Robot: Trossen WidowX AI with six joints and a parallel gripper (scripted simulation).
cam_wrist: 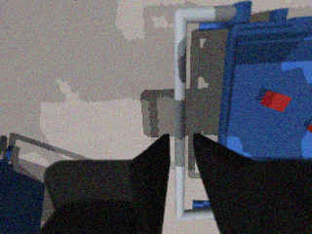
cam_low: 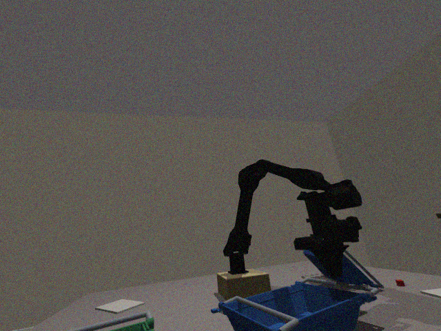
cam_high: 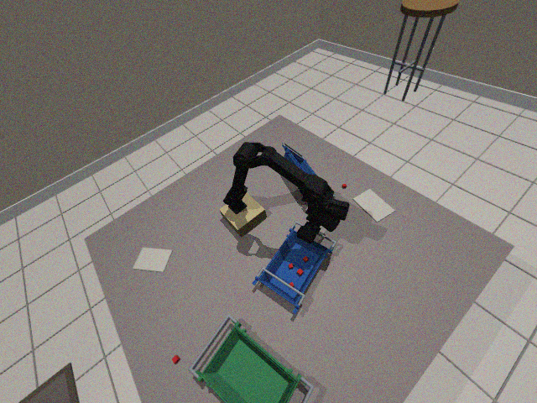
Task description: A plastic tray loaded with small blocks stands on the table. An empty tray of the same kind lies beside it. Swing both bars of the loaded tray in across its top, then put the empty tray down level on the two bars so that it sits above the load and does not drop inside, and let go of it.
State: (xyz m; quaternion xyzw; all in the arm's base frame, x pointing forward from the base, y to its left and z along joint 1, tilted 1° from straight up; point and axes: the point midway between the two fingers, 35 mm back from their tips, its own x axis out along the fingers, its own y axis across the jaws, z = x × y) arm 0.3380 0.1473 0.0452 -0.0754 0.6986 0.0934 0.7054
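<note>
The blue tray is 25 cm behind my gripper tip and 22 cm to the left of it.
</note>
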